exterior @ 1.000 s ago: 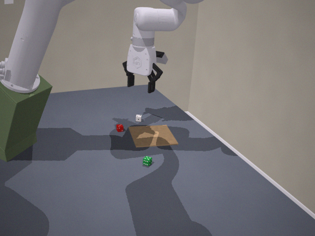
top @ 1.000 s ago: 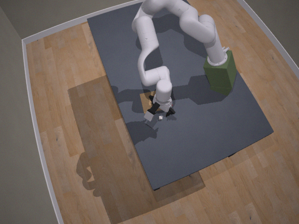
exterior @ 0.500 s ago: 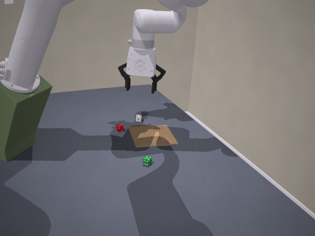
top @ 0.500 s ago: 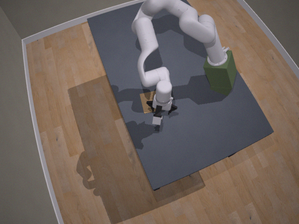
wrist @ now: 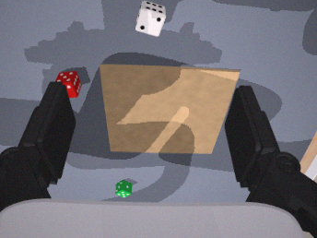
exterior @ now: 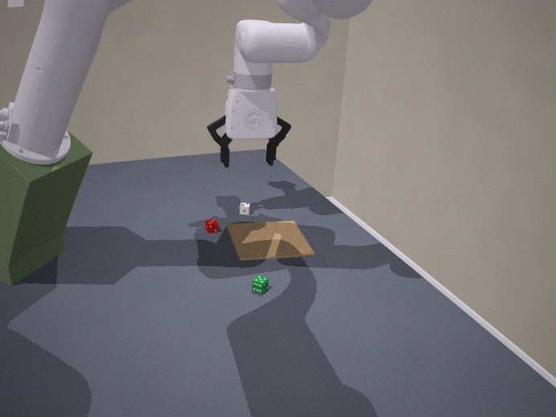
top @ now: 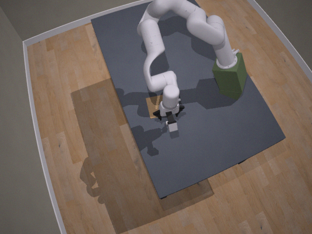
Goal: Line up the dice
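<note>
Right now my hand is 110 mm above the white die. The rest, counted from my hand: mat 30 mm behind, 120 mm to the right, 120 mm below; then red die 100 mm behind, 40 mm to the right, 110 mm below; then green die 140 mm behind, 260 mm to the right, 110 mm below.
</note>
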